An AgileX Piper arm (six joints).
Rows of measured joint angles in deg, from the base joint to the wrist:
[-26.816, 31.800, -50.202, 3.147, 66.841, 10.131]
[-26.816, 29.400, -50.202, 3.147, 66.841, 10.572]
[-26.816, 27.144, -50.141, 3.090, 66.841, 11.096]
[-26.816, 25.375, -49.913, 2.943, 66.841, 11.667]
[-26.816, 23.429, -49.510, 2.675, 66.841, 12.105]
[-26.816, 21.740, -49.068, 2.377, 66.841, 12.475]
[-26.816, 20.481, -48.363, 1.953, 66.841, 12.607]
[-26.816, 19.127, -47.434, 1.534, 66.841, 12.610]
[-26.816, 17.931, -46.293, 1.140, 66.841, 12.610]
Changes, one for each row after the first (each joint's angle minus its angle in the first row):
[0.000, -2.400, 0.000, 0.000, 0.000, 0.441]
[0.000, -4.656, 0.061, -0.057, 0.000, 0.965]
[0.000, -6.425, 0.289, -0.204, 0.000, 1.536]
[0.000, -8.371, 0.692, -0.472, 0.000, 1.974]
[0.000, -10.060, 1.134, -0.770, 0.000, 2.344]
[0.000, -11.319, 1.839, -1.194, 0.000, 2.476]
[0.000, -12.673, 2.768, -1.613, 0.000, 2.479]
[0.000, -13.869, 3.909, -2.007, 0.000, 2.479]

